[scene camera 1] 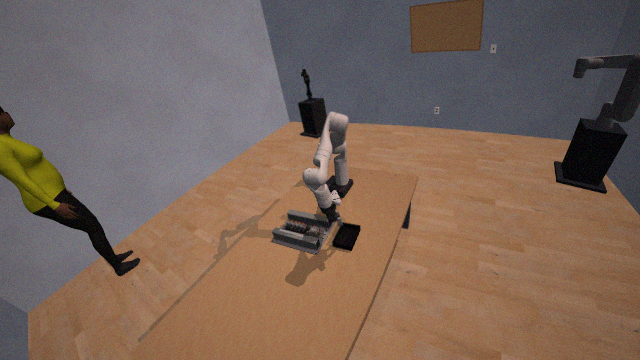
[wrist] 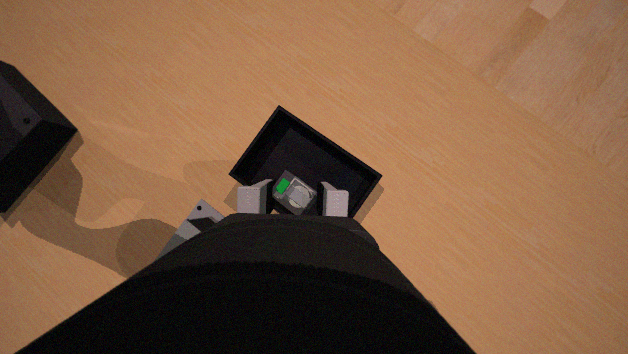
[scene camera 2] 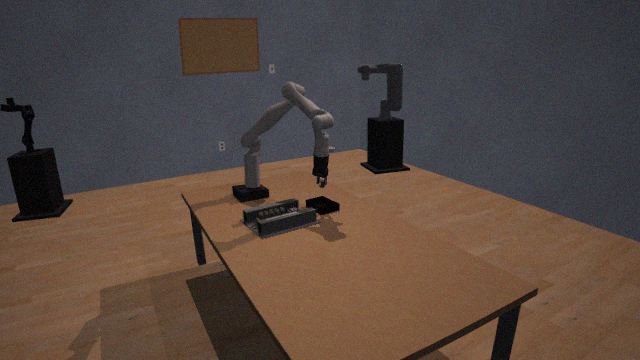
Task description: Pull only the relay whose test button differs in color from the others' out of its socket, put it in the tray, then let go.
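Pixels of known places: gripper, fingertip midpoint: (scene camera 1: 339,222) (wrist: 296,194) (scene camera 2: 321,184); arm's base at its link origin: (scene camera 1: 341,182) (scene camera 2: 252,186).
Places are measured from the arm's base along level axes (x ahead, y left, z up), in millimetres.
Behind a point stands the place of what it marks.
Note:
The relay with a green test button (wrist: 295,193) {x 411, y 316, z 122 mm} is held between the two fingertips in the wrist view, its clear top facing the camera. My gripper (wrist: 296,194) {x 409, y 314, z 98 mm} (scene camera 2: 322,184) {x 409, y 314, z 98 mm} (scene camera 1: 339,220) {x 409, y 314, z 98 mm} is shut on it and hangs above the near part of the black tray (wrist: 367,172) {x 429, y 392, z -29 mm} (scene camera 2: 332,210) {x 457, y 356, z -38 mm} (scene camera 1: 346,247) {x 450, y 372, z -29 mm}. The tray floor shows below the relay. The other relays (scene camera 1: 303,227) (scene camera 2: 271,212) sit in a row in the grey panel (scene camera 1: 296,244) {x 586, y 111, z -40 mm} (scene camera 2: 287,224) {x 592, y 85, z -23 mm} beside the tray; their button colors are too small to tell. In the wrist view a corner of the panel (wrist: 181,234) {x 354, y 168, z 16 mm} shows at lower left.
The panel has raised grey ducts along two sides. The arm's black base (wrist: 37,125) {x 99, y 72, z -1 mm} (scene camera 2: 251,192) {x 120, y -23, z 0 mm} (scene camera 1: 340,186) {x 53, y 28, z 4 mm} stands behind the panel. The table edge (scene camera 1: 382,270) {x 462, y 601, z -47 mm} runs to the right of the tray. A person in yellow (scene camera 1: 37,175) is at the left.

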